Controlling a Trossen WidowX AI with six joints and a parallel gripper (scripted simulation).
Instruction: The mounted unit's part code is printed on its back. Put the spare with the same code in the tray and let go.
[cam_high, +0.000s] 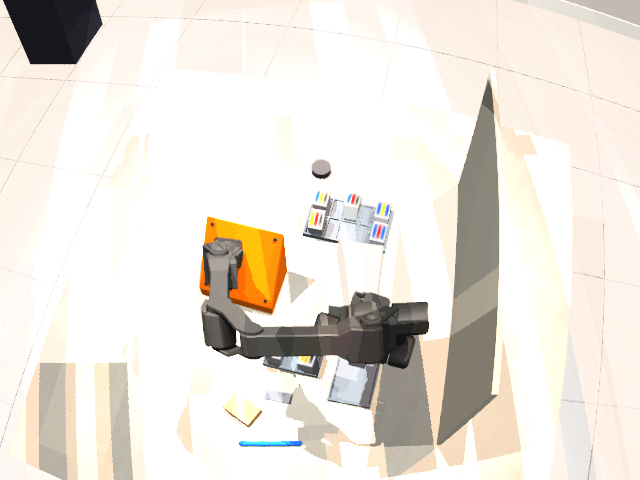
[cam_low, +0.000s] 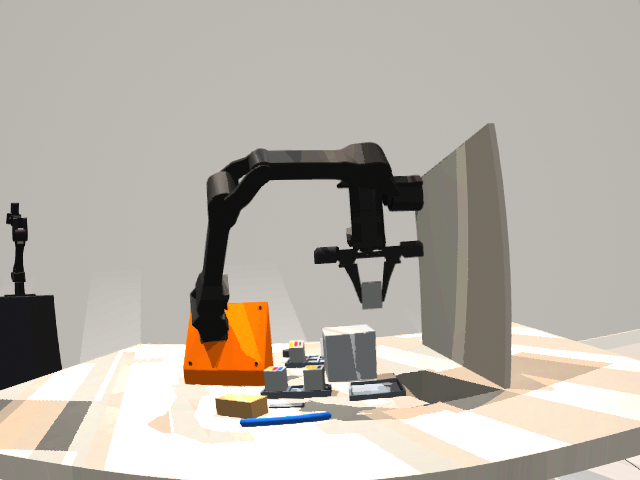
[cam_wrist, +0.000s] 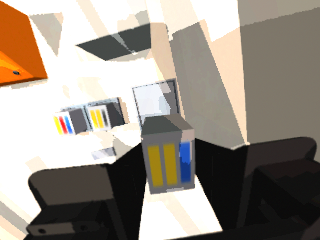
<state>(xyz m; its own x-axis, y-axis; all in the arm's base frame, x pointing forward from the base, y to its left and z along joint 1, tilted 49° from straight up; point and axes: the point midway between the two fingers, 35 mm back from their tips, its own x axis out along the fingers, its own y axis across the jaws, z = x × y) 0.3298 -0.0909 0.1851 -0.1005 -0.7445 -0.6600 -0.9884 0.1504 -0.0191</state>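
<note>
The shallow grey tray lies 16 cm below my gripper tip. From my gripper tip the other things lie so: blue pen (15 cm behind, 19 cm to the right, 16 cm below); then dark hex key (16 cm behind, 8 cm to the right, 16 cm below); then rack (14 cm behind, 2 cm to the left, 16 cm below).
</note>
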